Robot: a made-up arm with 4 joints.
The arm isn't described. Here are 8 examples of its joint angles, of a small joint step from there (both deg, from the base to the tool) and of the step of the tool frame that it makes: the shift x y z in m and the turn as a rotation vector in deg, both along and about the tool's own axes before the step.
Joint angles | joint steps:
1: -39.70 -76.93 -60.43 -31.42 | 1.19 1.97 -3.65 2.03
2: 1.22 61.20 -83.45 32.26 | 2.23 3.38 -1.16 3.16
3: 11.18 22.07 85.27 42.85 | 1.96 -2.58 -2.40 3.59
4: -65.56 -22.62 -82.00 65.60 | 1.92 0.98 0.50 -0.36
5: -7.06 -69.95 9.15 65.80 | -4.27 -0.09 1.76 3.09
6: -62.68 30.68 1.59 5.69 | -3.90 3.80 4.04 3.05
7: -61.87 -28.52 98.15 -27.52 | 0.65 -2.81 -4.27 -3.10
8: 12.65 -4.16 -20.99 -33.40 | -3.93 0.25 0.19 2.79
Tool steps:
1: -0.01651 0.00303 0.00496 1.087 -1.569 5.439
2: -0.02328 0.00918 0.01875 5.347 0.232 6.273
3: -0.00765 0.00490 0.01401 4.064 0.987 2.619
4: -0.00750 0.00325 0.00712 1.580 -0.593 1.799
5: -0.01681 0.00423 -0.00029 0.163 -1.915 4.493
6: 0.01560 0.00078 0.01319 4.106 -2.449 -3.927
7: -0.00771 -0.00137 -0.01279 -3.679 0.380 2.771
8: 0.00899 0.00237 0.00125 0.329 -0.980 -2.115
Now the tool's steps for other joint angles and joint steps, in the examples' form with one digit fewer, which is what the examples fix.
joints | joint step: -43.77 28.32 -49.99 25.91 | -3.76 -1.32 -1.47 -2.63
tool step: 0.0147 -0.0095 -0.0224 -5.81 1.20 -3.71
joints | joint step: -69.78 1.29 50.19 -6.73 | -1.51 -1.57 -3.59 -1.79
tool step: -0.0059 -0.0015 -0.0129 -3.54 -1.24 2.29
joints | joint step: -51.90 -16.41 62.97 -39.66 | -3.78 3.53 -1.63 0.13
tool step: 0.0005 -0.0021 -0.0101 -2.73 -1.14 -0.22
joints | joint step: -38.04 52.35 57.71 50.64 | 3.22 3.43 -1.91 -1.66
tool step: 0.0102 -0.0023 -0.0101 -2.52 7.08 -4.16
